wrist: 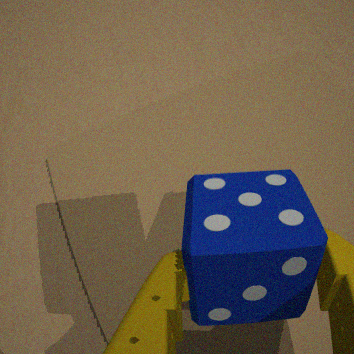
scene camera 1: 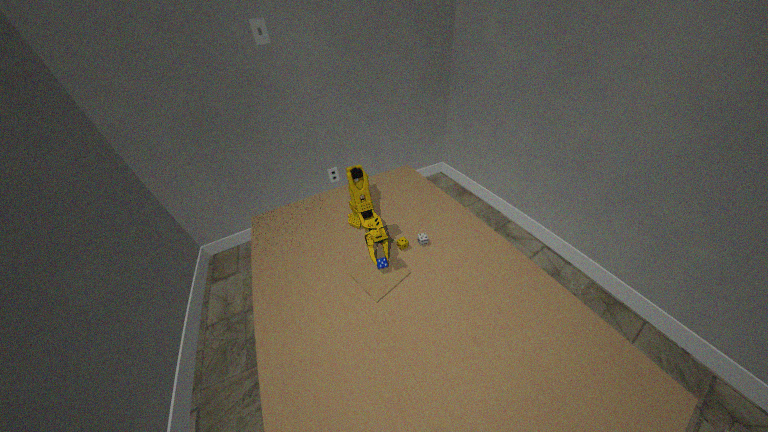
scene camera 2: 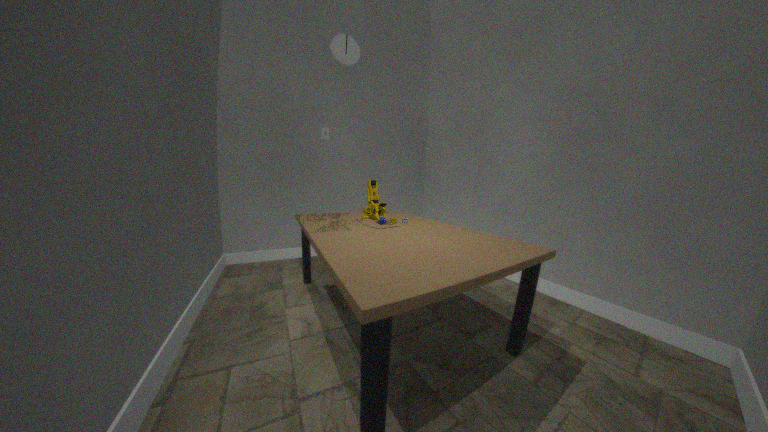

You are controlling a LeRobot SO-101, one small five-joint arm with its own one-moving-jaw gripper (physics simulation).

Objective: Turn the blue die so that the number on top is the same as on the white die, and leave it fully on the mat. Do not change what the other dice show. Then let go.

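Frame: origin at the arm's base, x right, y ahead, z up, level; metres.
Seen in the pictures: end effector, tool point: (wrist: 186, 269) (scene camera 1: 385, 259) (scene camera 2: 384, 219); arm's base, origin of the base link: (scene camera 1: 363, 222) (scene camera 2: 370, 218).
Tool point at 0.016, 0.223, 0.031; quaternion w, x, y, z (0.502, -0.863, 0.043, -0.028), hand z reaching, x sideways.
Observation:
Pixels of each thing's top centre, then the offset from my tool point to it, as dx, dy, dz. Level surfaces: height alone.
- blue die, middle of its top: (wrist: 263, 221) (scene camera 1: 381, 259) (scene camera 2: 382, 216) +0.016, +0.003, +0.015
- thin mat, middle of its top: (wrist: 279, 218) (scene camera 1: 378, 272) (scene camera 2: 380, 224) +0.035, +0.015, -0.027
- white die, middle of its top: (scene camera 1: 423, 235) (scene camera 2: 405, 217) -0.155, -0.022, -0.001
- yellow die, middle of its top: (scene camera 1: 402, 240) (scene camera 2: 393, 217) -0.084, -0.041, -0.001
- wooden table, its level: dz -0.031
The blue die (scene camera 1: 382, 263) (scene camera 2: 382, 220) (wrist: 254, 245) is between the jaws of my gripper (scene camera 1: 380, 261) (wrist: 253, 246), which is shut on its two sides. In the wrist view its 5 face is drawn uppermost and its 3 face is nearer the camera. In scene camera 1 its 5 face also shows. It is at the arm-side part of the thin mat (scene camera 1: 378, 289) (wrist: 200, 135); whether it touches the mat I cannot tell. The white die (scene camera 1: 423, 239) (scene camera 2: 404, 220) stands off the mat, to the right; its top number is too small to read surely.
A yellow die (scene camera 1: 402, 243) (scene camera 2: 393, 220) stands between the gripper and the white die, off the mat. The yellow arm (scene camera 1: 360, 198) (scene camera 2: 373, 196) reaches from the back of the wooden table (scene camera 1: 456, 333) (scene camera 2: 424, 257). Shadows of the gripper fall left in the wrist view.

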